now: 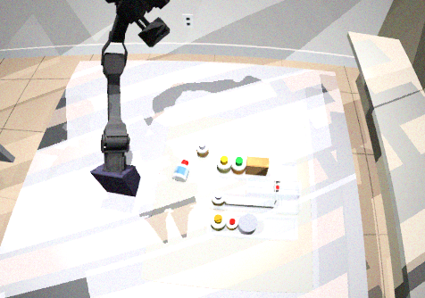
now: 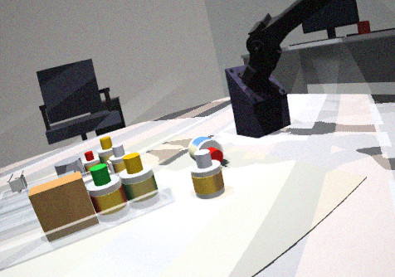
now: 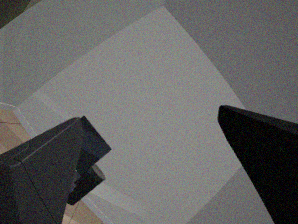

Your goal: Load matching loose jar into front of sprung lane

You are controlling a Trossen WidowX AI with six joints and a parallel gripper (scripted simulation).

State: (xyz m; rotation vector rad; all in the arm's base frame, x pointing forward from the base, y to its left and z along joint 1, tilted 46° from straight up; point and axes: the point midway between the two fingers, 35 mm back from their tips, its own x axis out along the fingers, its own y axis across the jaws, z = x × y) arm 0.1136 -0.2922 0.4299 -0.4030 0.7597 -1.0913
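My gripper tip is now 25 cm short of the grey disc, 21 cm to the left of it and 60 cm above it.
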